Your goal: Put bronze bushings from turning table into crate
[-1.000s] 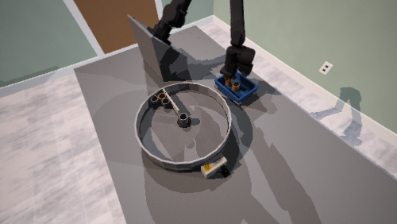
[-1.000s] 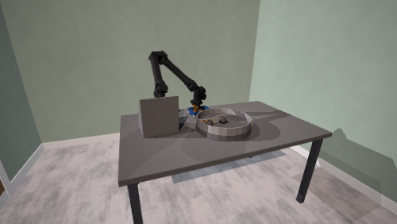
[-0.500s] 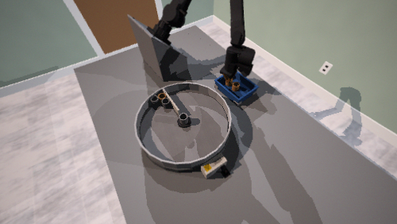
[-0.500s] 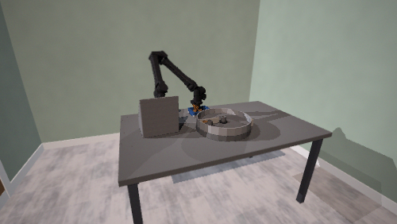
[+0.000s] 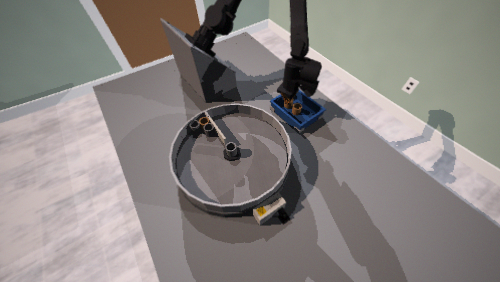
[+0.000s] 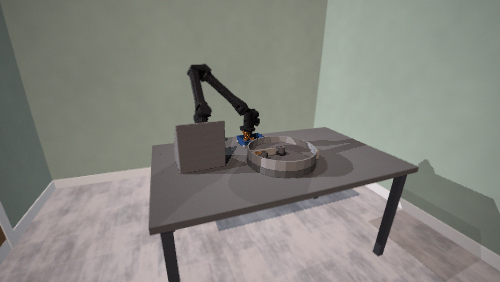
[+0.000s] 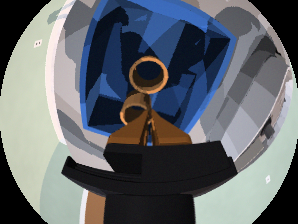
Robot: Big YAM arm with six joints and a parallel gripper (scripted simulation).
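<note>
My hand is 4 cm short of the blue crate, 2 cm to the right of it and 2 cm above it. Also, from my hand: round turning table (34 cm to the right, 8 cm ahead, 1 cm above).
</note>
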